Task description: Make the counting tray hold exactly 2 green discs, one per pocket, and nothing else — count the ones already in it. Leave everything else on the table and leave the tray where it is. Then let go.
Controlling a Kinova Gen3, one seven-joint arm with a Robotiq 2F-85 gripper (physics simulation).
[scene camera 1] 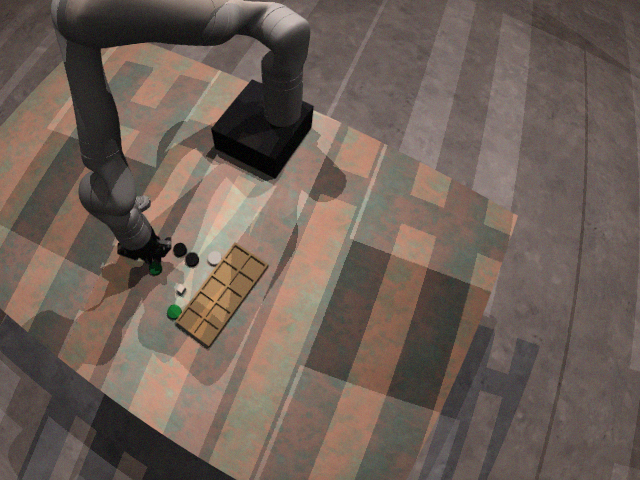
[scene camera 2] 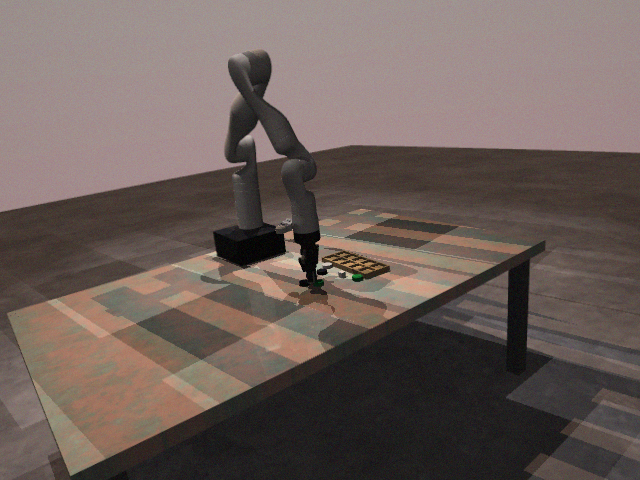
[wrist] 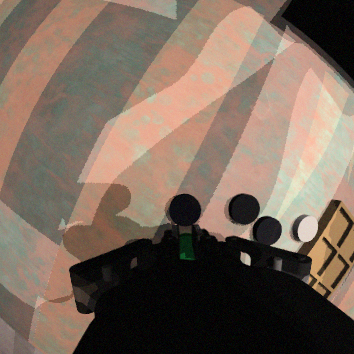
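The wooden counting tray (scene camera 1: 208, 344) (scene camera 2: 373, 273) (wrist: 338, 205) has two rows of pockets; no disc shows in them. My gripper (scene camera 1: 156, 262) (scene camera 2: 312, 280) (wrist: 184, 233) points down and is narrowed on a green disc (scene camera 1: 155, 268) (scene camera 2: 319, 283) (wrist: 187, 248), at or close to the table. The finger pads hide the disc's sides in the wrist view; whether it is raised cannot be told. Another green disc (scene camera 1: 174, 311) (scene camera 2: 357, 277) lies outside the tray, beside its near left corner.
Black discs (scene camera 1: 179, 250) (scene camera 1: 192, 259) (wrist: 244, 209) (wrist: 267, 230) lie between gripper and tray. Another black disc (scene camera 2: 303, 283) (wrist: 185, 210) is close beside the fingertips. A white disc (scene camera 1: 214, 257) (scene camera 2: 327, 265) (wrist: 305, 228) lies by the tray; a small white block (scene camera 1: 180, 290) (scene camera 2: 341, 274) is nearby.
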